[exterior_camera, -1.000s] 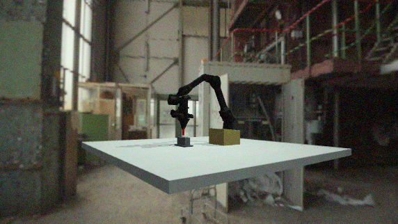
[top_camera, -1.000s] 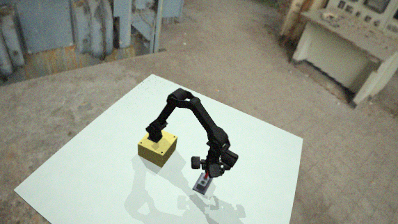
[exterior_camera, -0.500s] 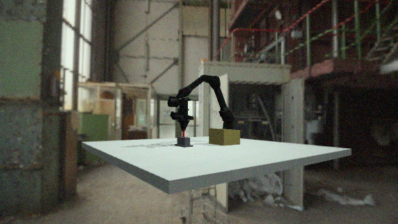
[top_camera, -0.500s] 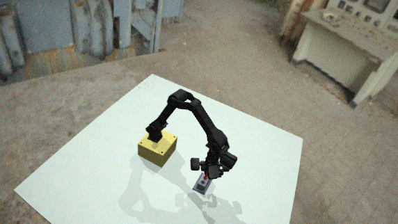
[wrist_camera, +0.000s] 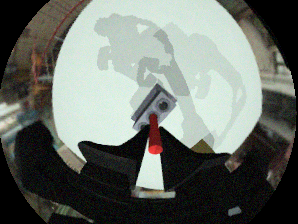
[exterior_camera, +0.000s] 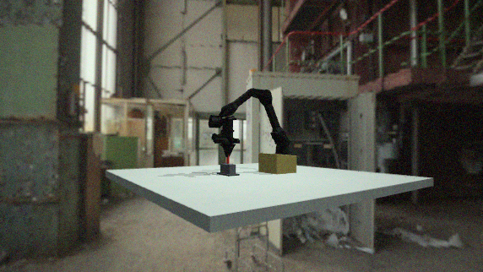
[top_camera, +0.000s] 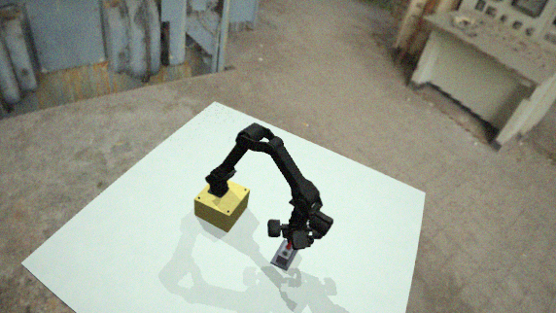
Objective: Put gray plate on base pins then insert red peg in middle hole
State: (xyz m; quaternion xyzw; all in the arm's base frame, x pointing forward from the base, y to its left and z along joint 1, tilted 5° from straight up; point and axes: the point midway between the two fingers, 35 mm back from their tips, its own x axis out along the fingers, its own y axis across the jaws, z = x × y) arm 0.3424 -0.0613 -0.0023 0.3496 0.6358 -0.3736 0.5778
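The red peg lies right at my gripper tip. Also, from my gripper tip: gray base: 90 mm below; gray plate: 50 mm below.
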